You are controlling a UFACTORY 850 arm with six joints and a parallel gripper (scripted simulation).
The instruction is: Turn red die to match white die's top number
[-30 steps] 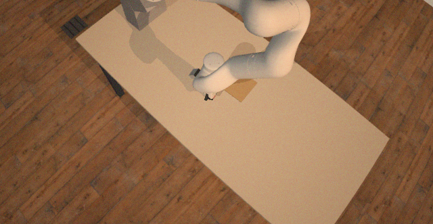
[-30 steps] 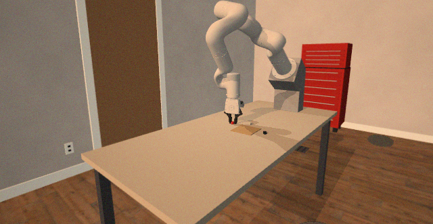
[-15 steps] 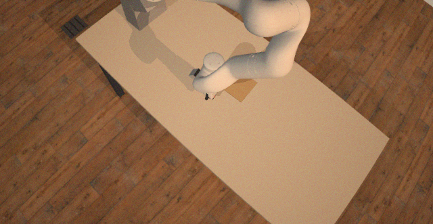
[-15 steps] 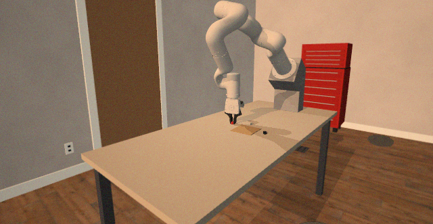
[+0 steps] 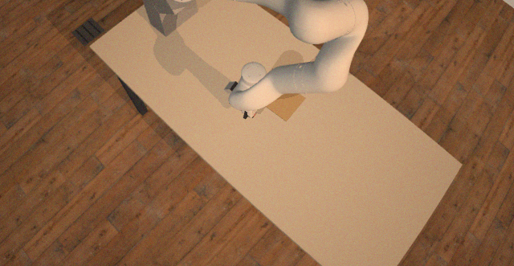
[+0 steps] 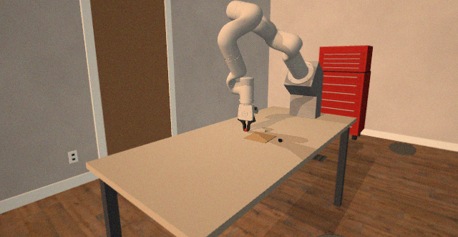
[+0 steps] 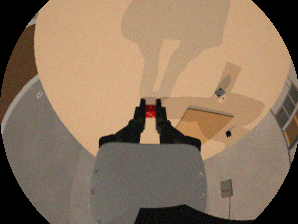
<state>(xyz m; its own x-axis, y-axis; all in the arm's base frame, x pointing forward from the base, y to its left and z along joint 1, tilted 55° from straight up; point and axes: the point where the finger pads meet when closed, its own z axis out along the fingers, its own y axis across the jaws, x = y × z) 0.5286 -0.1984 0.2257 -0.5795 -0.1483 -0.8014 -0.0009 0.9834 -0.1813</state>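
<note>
Right now the mat is 120 mm to the left of my hand, 90 mm ahead of it and 20 mm below it. Round my hand: black die: 250 mm to the left, 110 mm ahead, 10 mm below; white die: 110 mm to the left, 30 mm behind, 10 mm below; red die: 10 mm below, 10 mm ahead.
</note>
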